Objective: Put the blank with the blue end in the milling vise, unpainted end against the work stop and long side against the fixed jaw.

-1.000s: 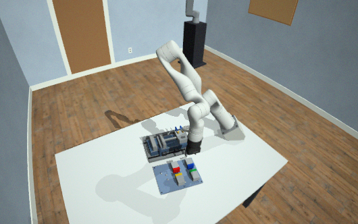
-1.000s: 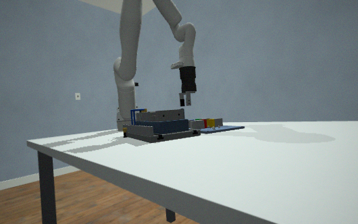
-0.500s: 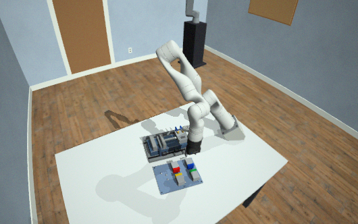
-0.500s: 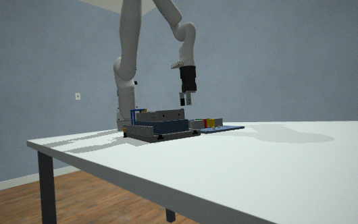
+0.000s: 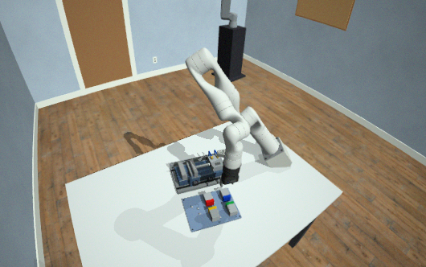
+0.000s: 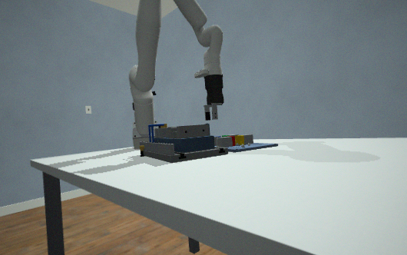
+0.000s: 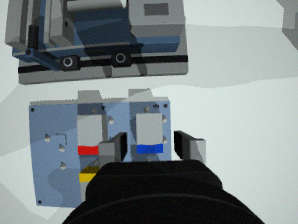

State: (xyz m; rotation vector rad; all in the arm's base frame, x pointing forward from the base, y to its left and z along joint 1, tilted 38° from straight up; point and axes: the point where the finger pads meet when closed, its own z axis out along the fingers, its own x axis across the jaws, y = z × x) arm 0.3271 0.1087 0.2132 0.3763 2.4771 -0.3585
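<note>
Now: the blue-ended blank 11 cm below my hand. The rest, counted from my hand: red-ended blank (11 cm below, 8 cm ahead, 4 cm to the right); then blue plate (13 cm below, 10 cm ahead); then green-ended blank (11 cm below, 8 cm to the left, 4 cm ahead).
</note>
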